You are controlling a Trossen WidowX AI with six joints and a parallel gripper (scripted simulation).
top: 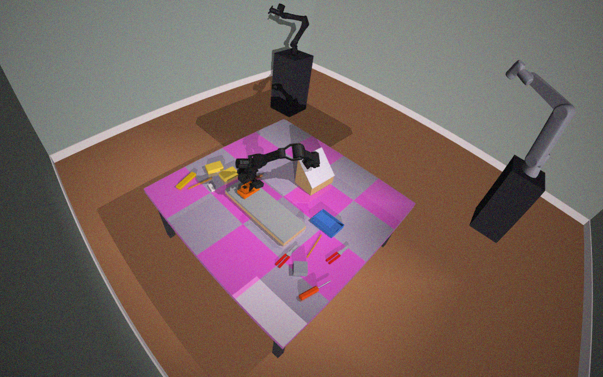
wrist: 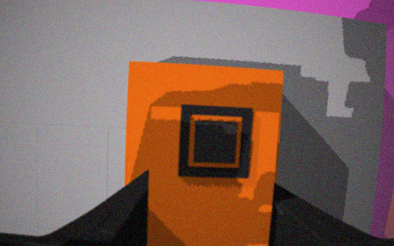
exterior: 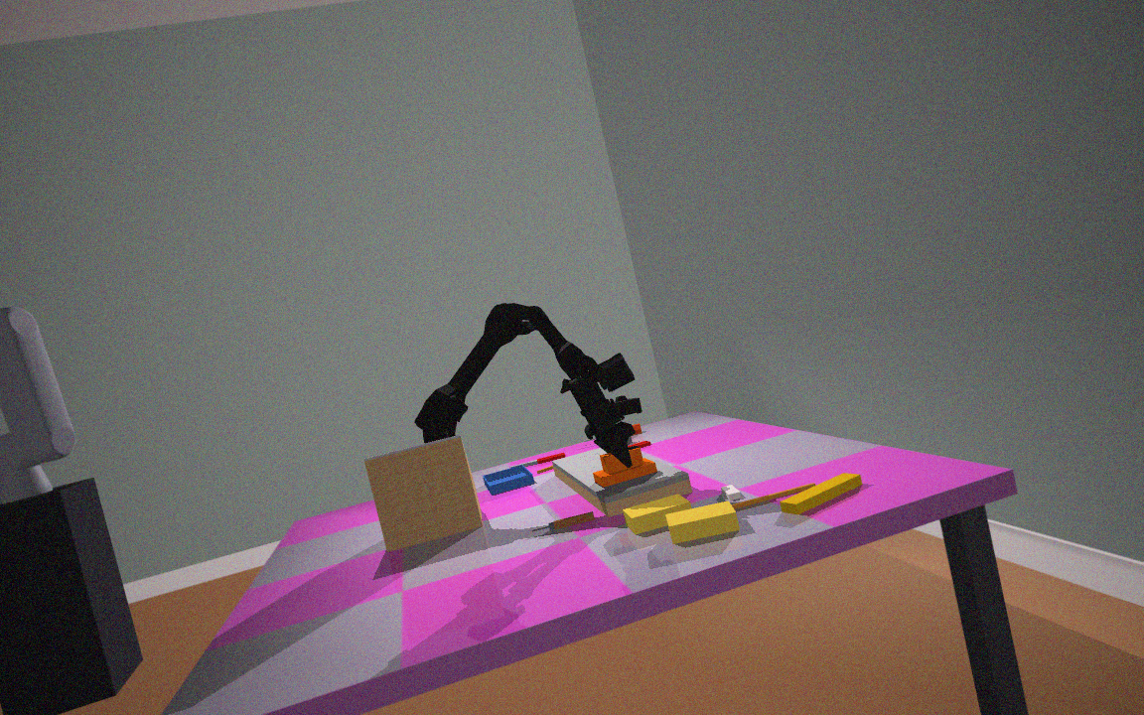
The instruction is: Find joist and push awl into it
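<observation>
The blue tray lies 490 mm to the left of my gripper tip, 180 mm behind it and 50 mm below it. From my gripper tip the other things lie so: square indicator: 30 mm above, 20 mm ahead; then brown-handled awl: 190 mm behind, 70 mm to the right, 60 mm below; then orange stud finder: 20 mm above, 10 mm ahead.
</observation>
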